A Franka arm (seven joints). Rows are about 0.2 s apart.
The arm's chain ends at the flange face. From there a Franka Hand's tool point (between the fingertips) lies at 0.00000 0.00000 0.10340 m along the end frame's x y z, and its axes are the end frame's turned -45 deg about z.
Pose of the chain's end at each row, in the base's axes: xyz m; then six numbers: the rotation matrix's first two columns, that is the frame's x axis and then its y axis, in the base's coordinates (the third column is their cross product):
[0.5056, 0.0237, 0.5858, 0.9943, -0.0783, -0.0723, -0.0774, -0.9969, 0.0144]
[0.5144, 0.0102, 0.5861, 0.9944, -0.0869, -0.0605, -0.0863, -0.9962, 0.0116]
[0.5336, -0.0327, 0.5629, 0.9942, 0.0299, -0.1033, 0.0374, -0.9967, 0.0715]
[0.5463, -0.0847, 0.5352, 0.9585, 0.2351, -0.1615, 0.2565, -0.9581, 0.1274]
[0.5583, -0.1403, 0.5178, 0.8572, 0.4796, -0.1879, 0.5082, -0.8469, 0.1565]
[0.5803, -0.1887, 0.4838, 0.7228, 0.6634, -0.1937, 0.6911, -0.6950, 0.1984]
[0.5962, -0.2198, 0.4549, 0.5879, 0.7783, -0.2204, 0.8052, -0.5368, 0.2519]
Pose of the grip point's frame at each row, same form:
[0.4980, 0.0228, 0.4827, 0.7578, 0.6495, -0.0613, 0.6483, -0.7603, -0.0409]
[0.5081, 0.0095, 0.4829, 0.7642, 0.6430, -0.0510, 0.6421, -0.7659, -0.0346]
[0.5232, -0.0404, 0.4603, 0.6766, 0.7259, -0.1236, 0.7295, -0.6836, -0.0225]
[0.5334, -0.1016, 0.4340, 0.4964, 0.8437, -0.2043, 0.8591, -0.5112, -0.0241]
[0.5496, -0.1640, 0.4175, 0.2468, 0.9380, -0.2435, 0.9655, -0.2597, -0.0222]
[0.5800, -0.2174, 0.3845, 0.0224, 0.9605, -0.2773, 0.9998, -0.0223, 0.0033]
[0.6042, -0.2535, 0.3575, -0.1537, 0.9299, -0.3340, 0.9851, 0.1708, 0.0223]

